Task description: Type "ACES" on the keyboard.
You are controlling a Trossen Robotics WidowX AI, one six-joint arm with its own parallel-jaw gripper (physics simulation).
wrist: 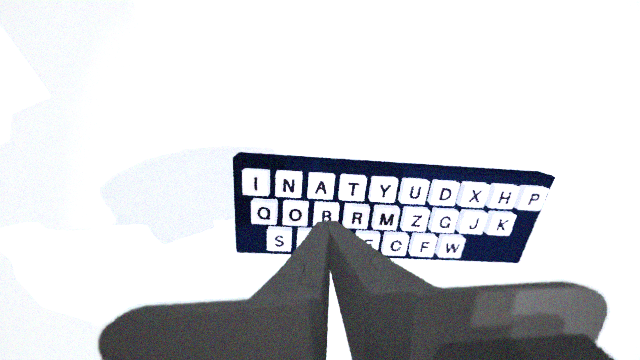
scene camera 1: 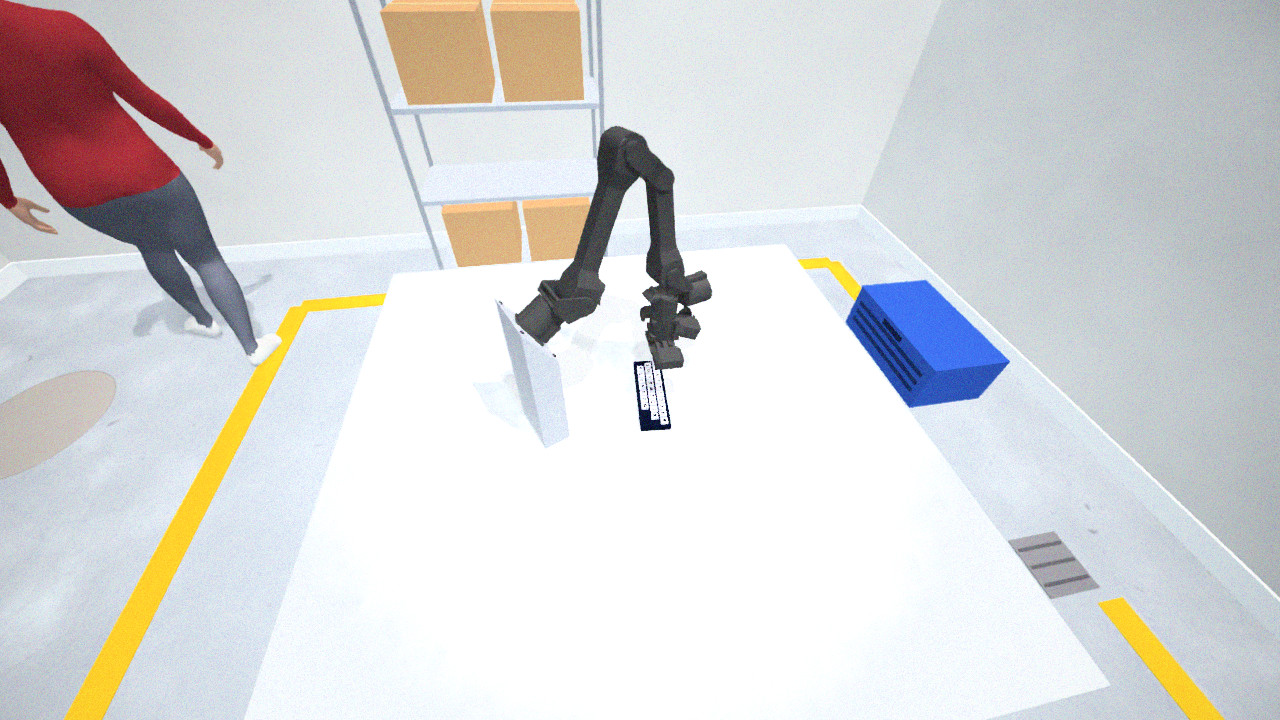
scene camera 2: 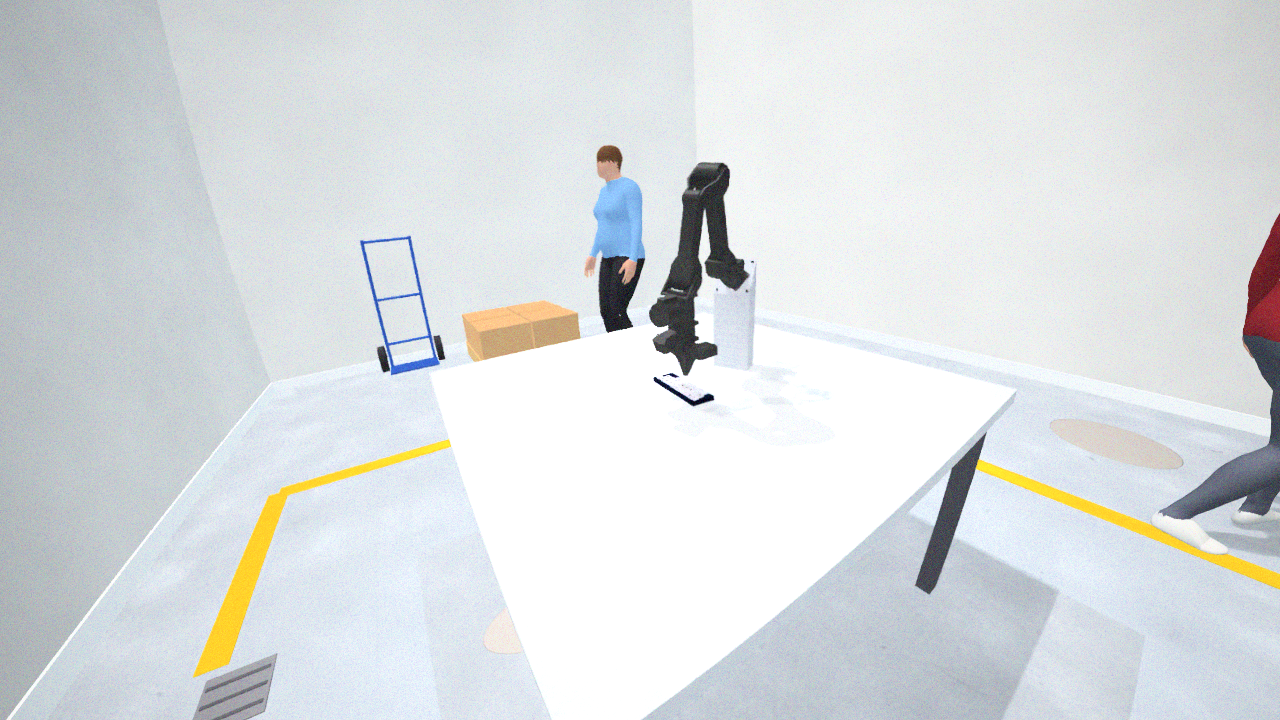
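Seen in the pictures: gripper, fingertip midpoint: (wrist: 326, 230) (scene camera 2: 686, 375); arm's base, origin of the base link: (scene camera 1: 528, 330) (scene camera 2: 735, 277).
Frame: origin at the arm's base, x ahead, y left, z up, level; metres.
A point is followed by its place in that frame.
The dark blue keyboard (scene camera 1: 652, 398) @(x 0.216, y 0.121, z -0.267 m) (scene camera 2: 682, 388) @(x 0.215, y 0.175, z -0.263 m) (wrist: 492, 248) @(x 0.213, y 0.061, z -0.270 m) lies flat on the table, with white lettered keys in three rows. In the wrist view, the A key (wrist: 320, 187) @(x 0.211, y 0.196, z -0.265 m) is in the far row. The C key (wrist: 395, 245) @(x 0.191, y 0.132, z -0.265 m) and the S key (wrist: 279, 241) @(x 0.165, y 0.206, z -0.265 m) are in the near row. The E key (wrist: 371, 242) @(x 0.187, y 0.148, z -0.265 m) is mostly hidden by a finger. My gripper (scene camera 1: 664, 361) @(x 0.210, y 0.195, z -0.218 m) (scene camera 2: 686, 369) @(x 0.210, y 0.195, z -0.218 m) (wrist: 326, 230) @(x 0.210, y 0.195, z -0.218 m) is shut and empty, pointing down. Its tips overlap the lower part of the B key (wrist: 326, 214) @(x 0.195, y 0.185, z -0.265 m) in the wrist view and are a little above the keyboard in scene camera 2.
A white upright block (scene camera 1: 537, 385) @(x 0.030, y -0.057, z -0.080 m) (scene camera 2: 733, 329) @(x 0.013, y 0.025, z -0.154 m) stands on the white table (scene camera 1: 572, 573) @(x 0.166, y -0.293, z -0.283 m) (scene camera 2: 608, 528) @(x 0.452, y 0.634, z -0.283 m) beside the keyboard, with the arm's base fixed to it. A blue cabinet (scene camera 1: 939, 331) stands on the floor beyond the table's edge. Two people stand away from the table.
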